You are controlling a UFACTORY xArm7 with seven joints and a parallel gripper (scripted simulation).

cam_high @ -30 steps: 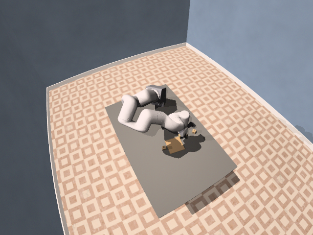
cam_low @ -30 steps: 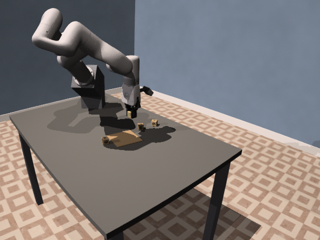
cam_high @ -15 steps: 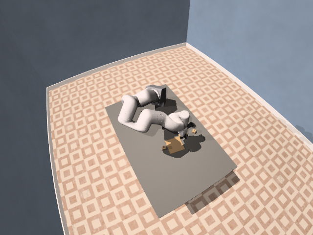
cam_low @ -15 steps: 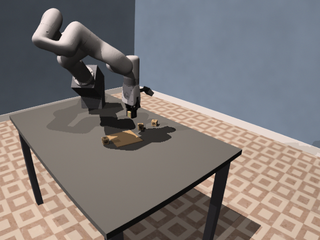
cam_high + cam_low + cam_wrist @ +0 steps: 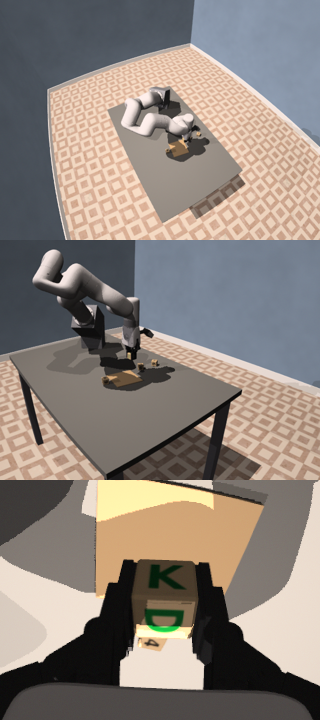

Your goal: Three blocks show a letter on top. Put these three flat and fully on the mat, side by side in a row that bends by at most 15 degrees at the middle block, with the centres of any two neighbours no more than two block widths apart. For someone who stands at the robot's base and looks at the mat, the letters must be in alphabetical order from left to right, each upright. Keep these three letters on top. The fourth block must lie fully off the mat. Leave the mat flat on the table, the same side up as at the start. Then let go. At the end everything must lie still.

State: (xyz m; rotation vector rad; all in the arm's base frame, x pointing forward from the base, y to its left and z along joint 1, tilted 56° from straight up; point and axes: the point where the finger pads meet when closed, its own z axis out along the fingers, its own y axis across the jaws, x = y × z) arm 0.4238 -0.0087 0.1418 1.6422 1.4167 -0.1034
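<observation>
The tan mat lies 2 cm behind my hand, 5 cm to the right of it and 12 cm below it.
</observation>
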